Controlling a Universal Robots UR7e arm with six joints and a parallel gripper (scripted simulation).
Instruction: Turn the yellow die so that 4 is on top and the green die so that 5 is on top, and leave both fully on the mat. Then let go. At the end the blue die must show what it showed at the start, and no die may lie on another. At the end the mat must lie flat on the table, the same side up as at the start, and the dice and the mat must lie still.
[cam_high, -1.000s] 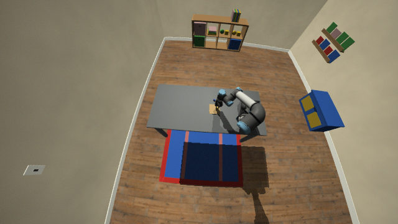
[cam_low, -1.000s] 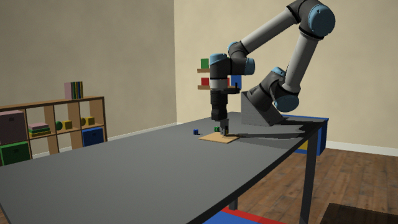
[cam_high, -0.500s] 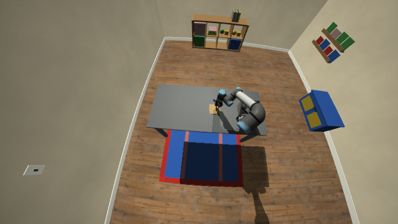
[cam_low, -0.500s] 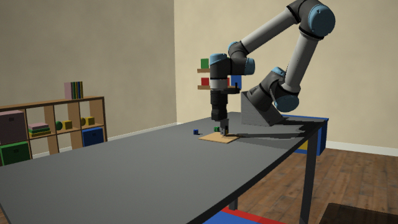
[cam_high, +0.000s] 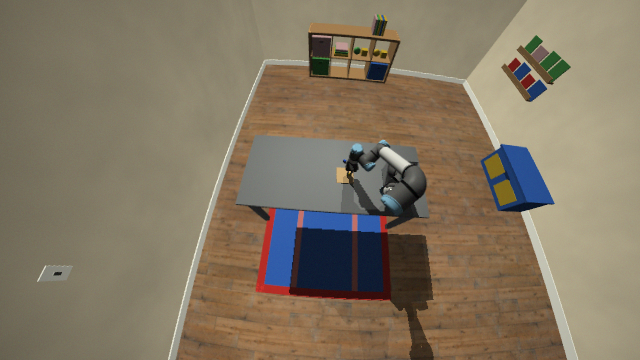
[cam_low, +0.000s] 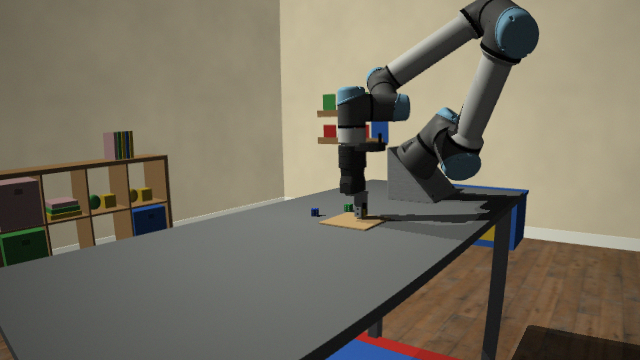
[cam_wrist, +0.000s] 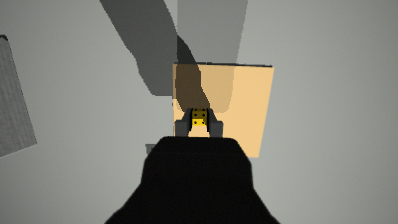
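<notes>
The yellow die is 10 mm below my hand. Also, from my hand: tan mat (30 mm ahead, 20 mm below); then blue die (140 mm to the right, 20 mm below, 20 mm ahead); then green die (80 mm to the right, 70 mm behind, 20 mm below).
</notes>
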